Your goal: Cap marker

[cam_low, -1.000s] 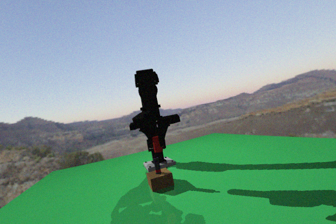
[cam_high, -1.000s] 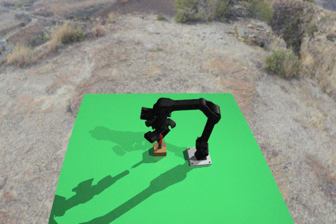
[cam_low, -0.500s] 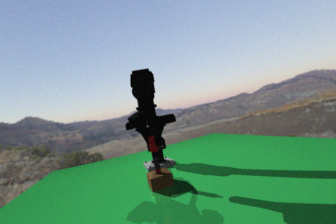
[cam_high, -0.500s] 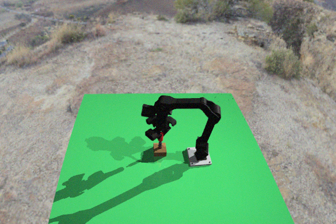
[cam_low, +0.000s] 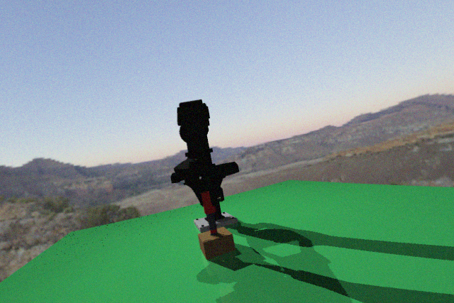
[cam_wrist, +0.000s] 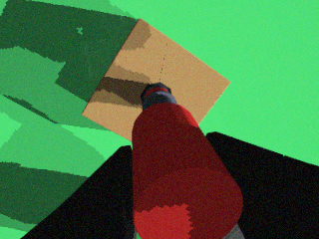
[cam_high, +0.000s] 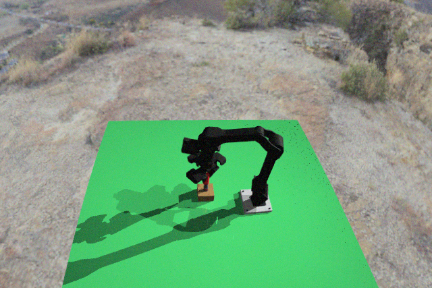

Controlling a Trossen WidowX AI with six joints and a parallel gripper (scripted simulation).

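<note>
Right now the dark marker is 4 cm below my gripper tip. Also, from my gripper tip: holder block: 10 cm below; then marker cap: 1 cm above.
</note>
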